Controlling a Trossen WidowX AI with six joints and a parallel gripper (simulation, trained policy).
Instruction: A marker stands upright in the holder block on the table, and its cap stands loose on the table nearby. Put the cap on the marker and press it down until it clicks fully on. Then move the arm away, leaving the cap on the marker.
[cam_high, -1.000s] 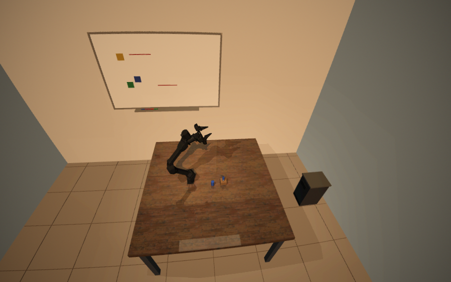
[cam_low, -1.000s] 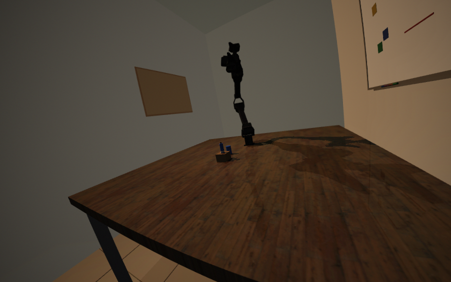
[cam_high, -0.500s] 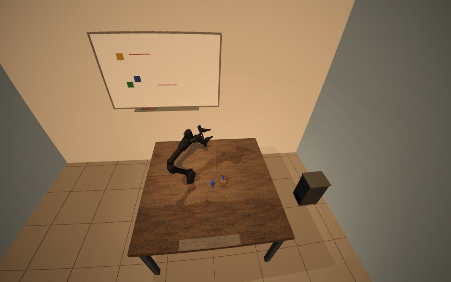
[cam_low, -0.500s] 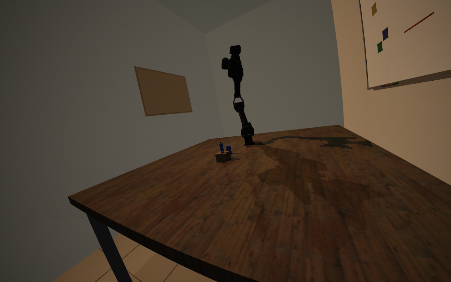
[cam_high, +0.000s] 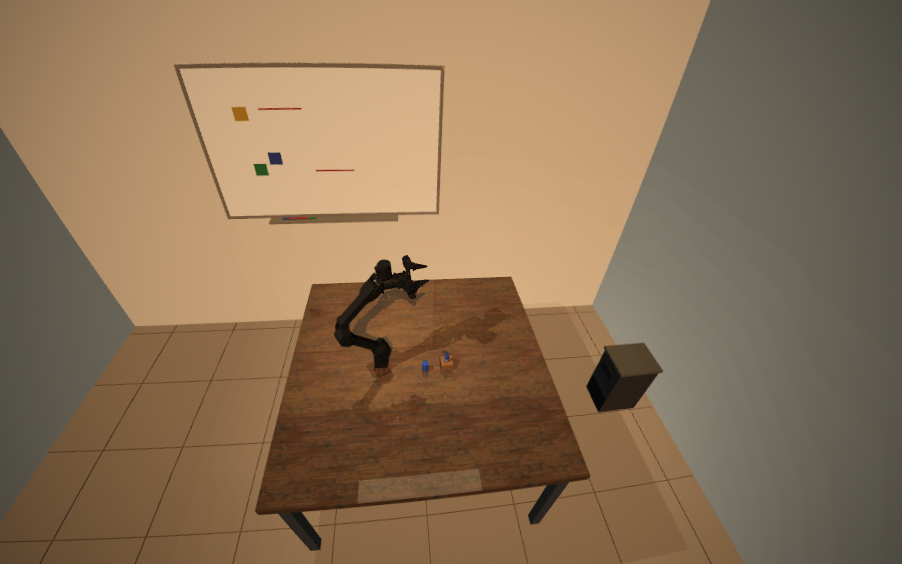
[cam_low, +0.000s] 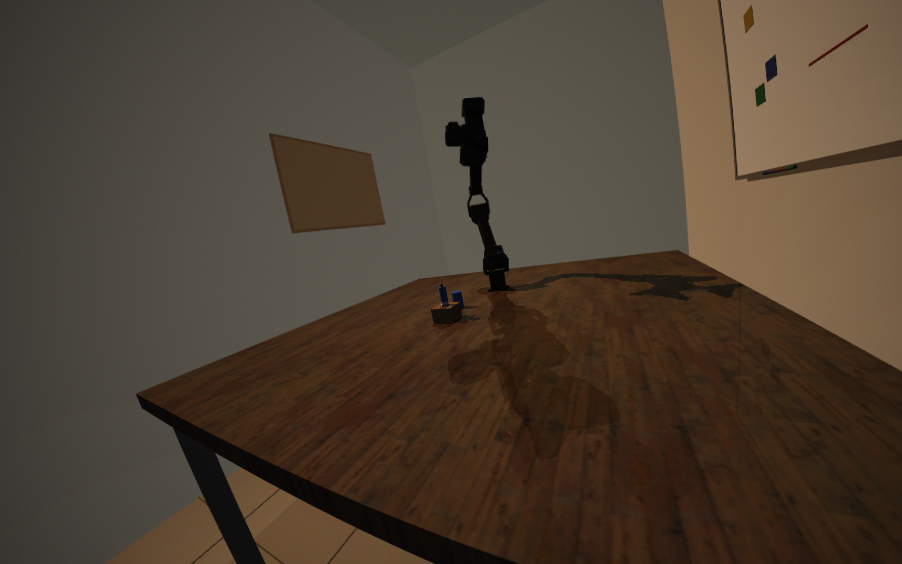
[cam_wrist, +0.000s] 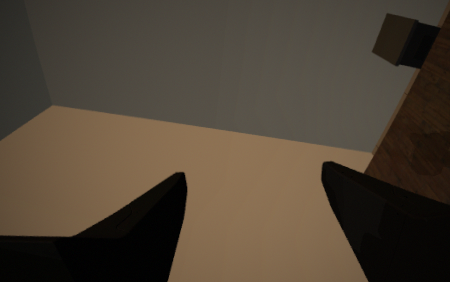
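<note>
Right now my gripper tip is 2 cm past the blue cap, 13 cm to the left of it and 48 cm above it. Round my gripper tip: tan holder block 9 cm ahead, 11 cm to the right, 49 cm below.
</note>
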